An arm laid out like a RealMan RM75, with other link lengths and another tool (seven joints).
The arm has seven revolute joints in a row. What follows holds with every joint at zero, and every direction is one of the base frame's.
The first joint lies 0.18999 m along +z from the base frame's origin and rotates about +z.
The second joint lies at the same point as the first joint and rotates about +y.
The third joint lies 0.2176 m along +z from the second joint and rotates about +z.
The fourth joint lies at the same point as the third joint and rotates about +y.
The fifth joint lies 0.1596 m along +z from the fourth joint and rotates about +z.
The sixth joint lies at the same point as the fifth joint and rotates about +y.
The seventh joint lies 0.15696 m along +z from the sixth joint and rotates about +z.
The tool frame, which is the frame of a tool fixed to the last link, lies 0.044 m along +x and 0.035 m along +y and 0.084 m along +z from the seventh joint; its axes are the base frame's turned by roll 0, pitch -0.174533 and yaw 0.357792 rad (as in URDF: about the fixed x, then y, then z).
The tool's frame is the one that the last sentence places.
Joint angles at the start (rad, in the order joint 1, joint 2, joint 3, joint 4, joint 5, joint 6, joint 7):
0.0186 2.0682 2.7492 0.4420 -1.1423 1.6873 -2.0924
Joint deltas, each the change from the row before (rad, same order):
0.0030 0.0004 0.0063 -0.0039 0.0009 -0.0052 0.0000
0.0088 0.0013 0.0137 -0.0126 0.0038 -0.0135 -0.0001
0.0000 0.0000 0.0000 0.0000 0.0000 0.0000 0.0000
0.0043 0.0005 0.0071 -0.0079 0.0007 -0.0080 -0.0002
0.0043 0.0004 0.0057 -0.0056 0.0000 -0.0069 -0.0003
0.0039 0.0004 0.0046 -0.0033 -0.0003 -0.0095 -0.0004
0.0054 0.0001 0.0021 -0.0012 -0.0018 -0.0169 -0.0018
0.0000 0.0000 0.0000 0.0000 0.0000 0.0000 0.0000
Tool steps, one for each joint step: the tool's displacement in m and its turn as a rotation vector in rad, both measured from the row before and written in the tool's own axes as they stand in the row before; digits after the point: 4 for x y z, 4 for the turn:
-0.0006 -0.0016 0.0009 0.0076 -0.0056 0.0010
-0.0009 -0.0038 0.0025 0.0192 -0.0140 0.0062
0.0000 0.0000 0.0000 0.0000 0.0000 0.0000
0.0000 -0.0022 0.0010 0.0117 -0.0057 0.0041
0.0001 -0.0017 0.0011 0.0085 -0.0040 0.0028
0.0003 -0.0021 0.0011 0.0095 -0.0023 0.0008
0.0013 -0.0032 0.0015 0.0124 0.0025 -0.0025
0.0000 0.0000 0.0000 0.0000 0.0000 0.0000

